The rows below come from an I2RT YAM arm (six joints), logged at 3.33 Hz.
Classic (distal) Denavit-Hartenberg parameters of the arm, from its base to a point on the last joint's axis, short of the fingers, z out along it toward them. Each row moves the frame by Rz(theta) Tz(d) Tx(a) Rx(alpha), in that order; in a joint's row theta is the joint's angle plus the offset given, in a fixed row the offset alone. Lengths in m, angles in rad.
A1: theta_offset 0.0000, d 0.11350, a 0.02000, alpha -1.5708
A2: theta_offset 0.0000, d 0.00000, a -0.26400, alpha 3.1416
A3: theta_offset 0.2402, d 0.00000, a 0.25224, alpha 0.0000
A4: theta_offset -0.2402, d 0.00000, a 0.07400, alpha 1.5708
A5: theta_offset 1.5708, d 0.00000, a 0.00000, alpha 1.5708
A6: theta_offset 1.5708, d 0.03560, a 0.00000, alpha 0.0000
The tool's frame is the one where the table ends.
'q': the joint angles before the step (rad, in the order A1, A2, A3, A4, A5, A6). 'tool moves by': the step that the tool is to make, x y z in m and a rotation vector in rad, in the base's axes. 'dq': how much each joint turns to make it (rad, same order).
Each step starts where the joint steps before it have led.
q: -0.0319 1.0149 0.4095 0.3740 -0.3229 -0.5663
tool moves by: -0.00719 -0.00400 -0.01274 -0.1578 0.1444 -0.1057
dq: 0.0054 -0.0259 0.0115 -0.2075 0.1560 -0.1228
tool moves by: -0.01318 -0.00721 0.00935 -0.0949 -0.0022 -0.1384
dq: -0.0103 -0.0957 0.0042 -0.0981 0.1550 -0.0374
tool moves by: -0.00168 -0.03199 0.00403 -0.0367 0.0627 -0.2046
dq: -0.1458 0.0148 0.0446 -0.0877 0.0716 -0.0149
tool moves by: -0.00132 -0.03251 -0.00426 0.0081 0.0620 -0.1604
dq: -0.1518 0.0572 0.0278 -0.0323 0.0114 -0.0030
